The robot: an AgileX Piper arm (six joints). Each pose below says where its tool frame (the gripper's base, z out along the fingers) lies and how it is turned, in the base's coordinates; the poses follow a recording.
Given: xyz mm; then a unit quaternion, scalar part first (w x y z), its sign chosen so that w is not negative.
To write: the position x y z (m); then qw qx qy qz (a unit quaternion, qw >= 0). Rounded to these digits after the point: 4 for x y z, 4 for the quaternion.
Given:
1: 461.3 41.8 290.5 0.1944 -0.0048 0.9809 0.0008
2: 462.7 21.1 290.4 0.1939 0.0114 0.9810 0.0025
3: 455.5 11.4 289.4 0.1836 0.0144 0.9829 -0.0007
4: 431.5 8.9 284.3 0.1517 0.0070 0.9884 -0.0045
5: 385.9 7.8 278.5 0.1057 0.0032 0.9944 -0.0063
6: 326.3 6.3 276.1 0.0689 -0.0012 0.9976 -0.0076
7: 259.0 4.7 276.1 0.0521 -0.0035 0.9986 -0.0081
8: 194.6 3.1 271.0 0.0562 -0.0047 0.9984 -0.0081
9: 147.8 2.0 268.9 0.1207 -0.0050 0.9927 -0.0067
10: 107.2 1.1 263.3 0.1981 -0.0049 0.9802 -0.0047
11: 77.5 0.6 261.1 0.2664 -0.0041 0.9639 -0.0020
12: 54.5 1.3 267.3 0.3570 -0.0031 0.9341 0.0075
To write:
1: 0.4613 0.0418 0.2905 0.1944 -0.0048 0.9809 0.0008
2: 0.4627 0.0211 0.2904 0.1939 0.0114 0.9810 0.0025
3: 0.4555 0.0114 0.2894 0.1836 0.0144 0.9829 -0.0007
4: 0.4315 0.0089 0.2843 0.1517 0.0070 0.9884 -0.0045
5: 0.3859 0.0078 0.2785 0.1057 0.0032 0.9944 -0.0063
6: 0.3263 0.0063 0.2761 0.0689 -0.0012 0.9976 -0.0076
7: 0.2590 0.0047 0.2761 0.0521 -0.0035 0.9986 -0.0081
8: 0.1946 0.0031 0.2710 0.0562 -0.0047 0.9984 -0.0081
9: 0.1478 0.0020 0.2689 0.1207 -0.0050 0.9927 -0.0067
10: 0.1072 0.0011 0.2633 0.1981 -0.0049 0.9802 -0.0047
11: 0.0775 0.0006 0.2611 0.2664 -0.0041 0.9639 -0.0020
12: 0.0545 0.0013 0.2673 0.3570 -0.0031 0.9341 0.0075
